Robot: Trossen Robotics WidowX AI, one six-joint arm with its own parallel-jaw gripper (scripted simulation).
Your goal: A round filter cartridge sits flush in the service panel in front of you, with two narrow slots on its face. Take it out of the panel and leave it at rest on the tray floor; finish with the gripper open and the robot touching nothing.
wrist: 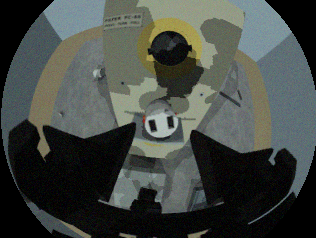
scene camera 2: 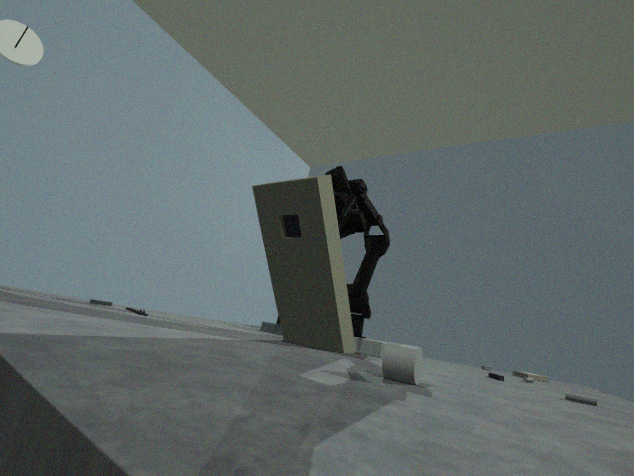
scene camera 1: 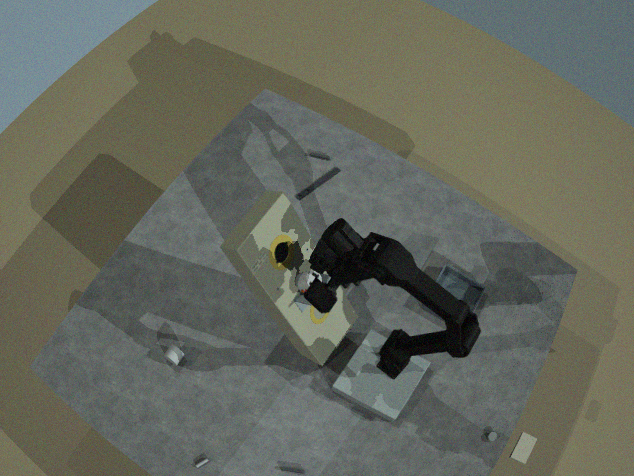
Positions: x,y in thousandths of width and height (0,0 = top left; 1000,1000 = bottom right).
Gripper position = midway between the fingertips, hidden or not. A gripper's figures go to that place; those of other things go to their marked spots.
My gripper (wrist: 521,548): 0.10 m from the lens. A round filter cartridge (wrist: 508,506): 0.12 m from the lens.
